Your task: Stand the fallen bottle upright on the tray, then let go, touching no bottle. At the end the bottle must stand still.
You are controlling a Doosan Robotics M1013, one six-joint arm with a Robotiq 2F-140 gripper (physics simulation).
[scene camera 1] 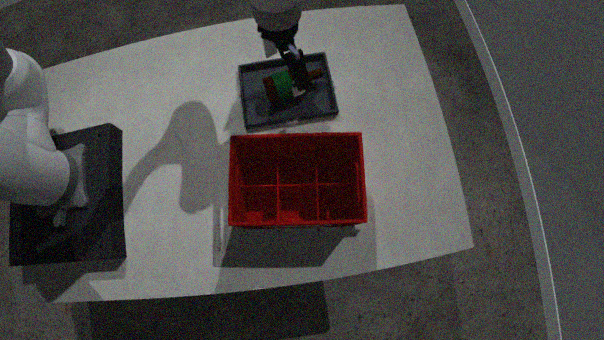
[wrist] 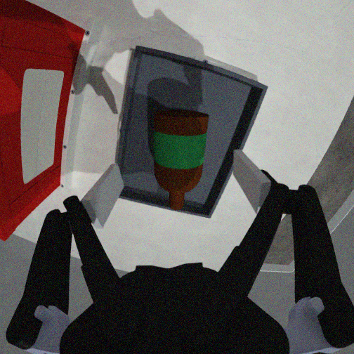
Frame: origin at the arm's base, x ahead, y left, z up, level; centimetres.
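Where they show: gripper, fingertip midpoint: [scene camera 1: 284, 73]; arm's base, origin of the base link: [scene camera 1: 62, 181].
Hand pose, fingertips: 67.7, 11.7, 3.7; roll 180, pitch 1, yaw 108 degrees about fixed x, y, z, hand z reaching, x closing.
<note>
Things, the pixels of their centre, and the offset from my fingertips, as dx, dy, dz. "pt": a spot on its surface instead. Level surfaces: height alone.
- brown bottle, body centre: [scene camera 1: 294, 81] +2.5, +0.7, -6.5
- dark grey tray, surface spot: [scene camera 1: 322, 104] pt +8.7, -6.1, -10.2
- red crate, body centre: [scene camera 1: 297, 185] -3.3, -27.7, -1.9
- white table, its level: dz -10.7
The brown bottle [scene camera 1: 281, 84] [wrist: 180, 150] with a green band lies on its side on the dark grey tray [scene camera 1: 322, 104] [wrist: 225, 95]. In the wrist view its base is toward the top and its neck points down, toward the tray's lower wall. My gripper [scene camera 1: 300, 89] [wrist: 175, 168] is open and empty. In the wrist view its fingertips are spread wide to either side of the bottle's lower body. In the scene view a dark finger hides part of the bottle near its shoulder. How high the fingertips are above the tray is hard to tell.
A red crate [scene camera 1: 300, 223] [wrist: 44, 55] with inner dividers stands close beside the tray. The arm's dark base block [scene camera 1: 100, 200] is at the left of the white table [scene camera 1: 410, 150]. The tray has a low raised wall around it.
</note>
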